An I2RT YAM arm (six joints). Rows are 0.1 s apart.
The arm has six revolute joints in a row. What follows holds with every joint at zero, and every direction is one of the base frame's.
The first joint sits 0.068 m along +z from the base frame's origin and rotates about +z.
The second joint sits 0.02 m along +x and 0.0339 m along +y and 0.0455 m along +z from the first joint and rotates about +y.
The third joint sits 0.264 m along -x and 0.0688 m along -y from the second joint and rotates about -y.
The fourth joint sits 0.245 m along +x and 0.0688 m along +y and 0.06 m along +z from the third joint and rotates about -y.
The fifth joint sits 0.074 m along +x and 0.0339 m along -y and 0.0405 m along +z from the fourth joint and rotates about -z.
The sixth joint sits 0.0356 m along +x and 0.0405 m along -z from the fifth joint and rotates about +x.
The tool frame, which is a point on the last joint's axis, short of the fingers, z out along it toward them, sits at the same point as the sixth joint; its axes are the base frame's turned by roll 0, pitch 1.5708 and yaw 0 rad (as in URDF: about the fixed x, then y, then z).
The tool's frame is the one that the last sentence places.
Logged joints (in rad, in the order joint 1, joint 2, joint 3, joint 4, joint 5, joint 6), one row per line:
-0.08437 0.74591 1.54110 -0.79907 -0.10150 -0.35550
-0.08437 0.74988 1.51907 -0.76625 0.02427 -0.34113
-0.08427 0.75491 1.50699 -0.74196 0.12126 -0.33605
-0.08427 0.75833 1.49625 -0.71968 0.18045 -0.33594
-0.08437 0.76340 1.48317 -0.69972 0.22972 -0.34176
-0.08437 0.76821 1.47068 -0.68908 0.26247 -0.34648
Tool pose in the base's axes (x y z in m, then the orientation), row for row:
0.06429 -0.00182 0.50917 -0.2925 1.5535 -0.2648
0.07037 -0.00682 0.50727 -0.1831 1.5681 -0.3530
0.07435 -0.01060 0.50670 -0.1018 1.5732 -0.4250
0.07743 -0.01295 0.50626 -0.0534 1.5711 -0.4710
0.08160 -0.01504 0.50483 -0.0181 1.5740 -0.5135
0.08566 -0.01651 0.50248 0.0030 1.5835 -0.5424
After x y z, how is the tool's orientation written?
As a rotation vector, in radians.
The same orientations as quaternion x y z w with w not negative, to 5 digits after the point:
-0.13109 0.69623 -0.11868 0.69569
-0.08189 0.70131 -0.15787 0.69032
-0.04543 0.70209 -0.18967 0.68486
-0.02380 0.70032 -0.20995 0.68184
-0.00805 0.70013 -0.22841 0.67644
0.00133 0.70251 -0.24063 0.66976

